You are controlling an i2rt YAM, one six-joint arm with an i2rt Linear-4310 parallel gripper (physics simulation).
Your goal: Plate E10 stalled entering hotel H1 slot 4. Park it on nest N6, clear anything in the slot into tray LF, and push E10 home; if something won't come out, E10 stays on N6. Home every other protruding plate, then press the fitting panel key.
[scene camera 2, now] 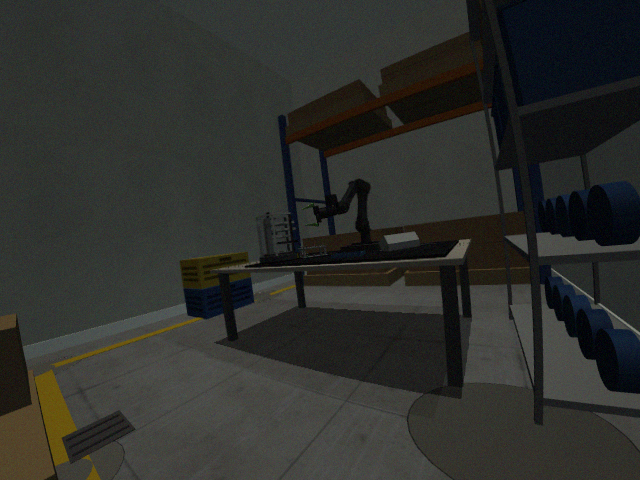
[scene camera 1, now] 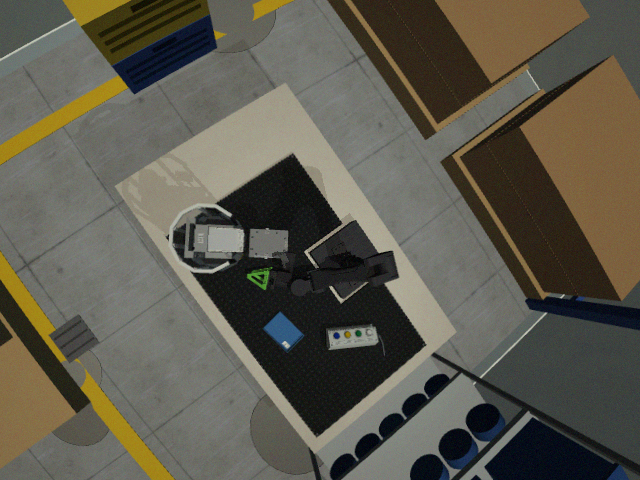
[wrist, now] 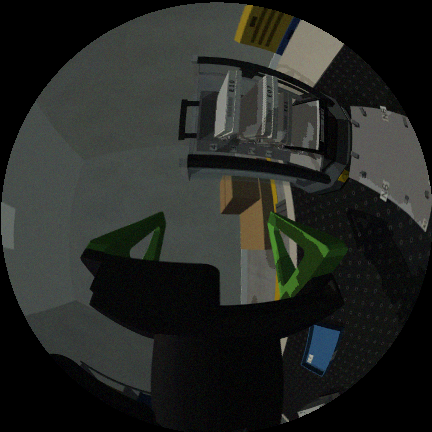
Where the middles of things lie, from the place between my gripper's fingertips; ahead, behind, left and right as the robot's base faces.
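Labels:
I find the round plate rack point(scene camera 1: 188, 235) 7 cm ahead of my hand, 18 cm to the right of it and 9 cm below it. The blue card point(scene camera 1: 279, 328) is 1 cm ahead of my hand and 30 cm to the left of it, and it lies 25 cm below.

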